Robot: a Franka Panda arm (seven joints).
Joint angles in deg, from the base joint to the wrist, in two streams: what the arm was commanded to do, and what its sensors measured. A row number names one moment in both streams.
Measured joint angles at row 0:
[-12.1 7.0 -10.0 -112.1 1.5 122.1 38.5]
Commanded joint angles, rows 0 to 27:
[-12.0 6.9 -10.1 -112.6 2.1 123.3 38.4]
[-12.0 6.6 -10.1 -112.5 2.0 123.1 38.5]
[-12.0 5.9 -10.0 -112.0 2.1 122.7 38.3]
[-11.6 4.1 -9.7 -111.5 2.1 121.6 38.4]
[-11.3 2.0 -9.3 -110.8 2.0 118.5 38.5]
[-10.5 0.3 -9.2 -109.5 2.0 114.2 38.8]
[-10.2 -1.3 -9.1 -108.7 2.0 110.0 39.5]
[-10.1 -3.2 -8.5 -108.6 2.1 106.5 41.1]
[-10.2 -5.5 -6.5 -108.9 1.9 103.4 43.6]
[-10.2 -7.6 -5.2 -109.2 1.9 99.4 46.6]
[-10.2 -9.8 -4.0 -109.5 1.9 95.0 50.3]
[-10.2 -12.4 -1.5 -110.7 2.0 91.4 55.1]
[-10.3 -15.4 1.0 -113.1 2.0 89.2 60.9]
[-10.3 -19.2 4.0 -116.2 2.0 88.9 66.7]
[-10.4 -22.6 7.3 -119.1 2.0 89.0 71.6]
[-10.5 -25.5 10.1 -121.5 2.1 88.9 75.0]
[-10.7 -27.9 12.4 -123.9 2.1 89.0 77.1]
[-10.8 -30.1 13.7 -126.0 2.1 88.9 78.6]
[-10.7 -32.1 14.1 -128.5 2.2 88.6 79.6]
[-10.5 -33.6 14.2 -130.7 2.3 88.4 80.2]
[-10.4 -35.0 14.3 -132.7 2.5 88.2 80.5]
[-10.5 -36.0 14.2 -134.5 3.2 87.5 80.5]
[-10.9 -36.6 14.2 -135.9 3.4 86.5 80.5]
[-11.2 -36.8 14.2 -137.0 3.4 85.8 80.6]
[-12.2 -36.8 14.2 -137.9 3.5 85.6 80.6]
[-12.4 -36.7 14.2 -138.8 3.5 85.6 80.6]
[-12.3 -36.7 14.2 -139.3 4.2 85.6 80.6]
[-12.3 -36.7 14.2 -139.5 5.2 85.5 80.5]
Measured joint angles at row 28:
[-11.5 -36.0 14.0 -138.0 2.7 86.4 80.1]
